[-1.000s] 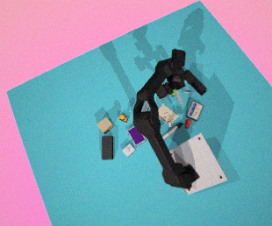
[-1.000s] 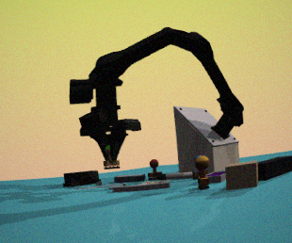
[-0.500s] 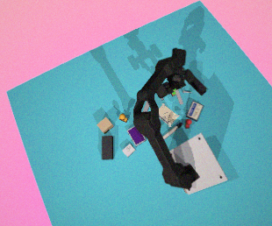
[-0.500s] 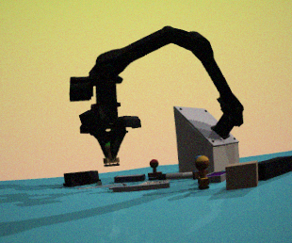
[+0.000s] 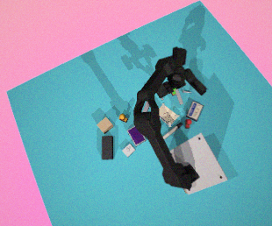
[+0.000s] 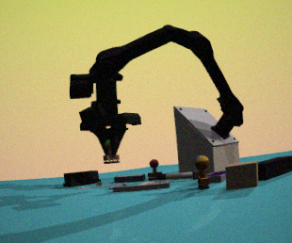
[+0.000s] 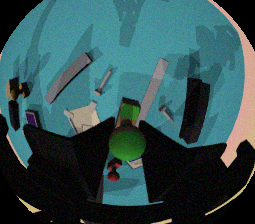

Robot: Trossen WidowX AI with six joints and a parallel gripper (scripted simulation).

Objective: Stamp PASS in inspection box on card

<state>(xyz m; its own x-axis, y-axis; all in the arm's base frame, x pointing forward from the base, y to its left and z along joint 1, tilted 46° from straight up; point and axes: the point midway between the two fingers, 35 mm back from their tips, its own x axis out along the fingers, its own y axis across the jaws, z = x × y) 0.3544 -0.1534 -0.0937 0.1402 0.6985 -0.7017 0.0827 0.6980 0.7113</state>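
The purple ink pad is 26 cm to the left of my gripper tip, 8 cm below it and 8 cm behind it. Round my gripper tip: black box 14 cm to the right, 7 cm below, 1 cm behind; then green-knobbed stamp right at my gripper tip; then beige card 9 cm below, 8 cm to the left, 7 cm behind.
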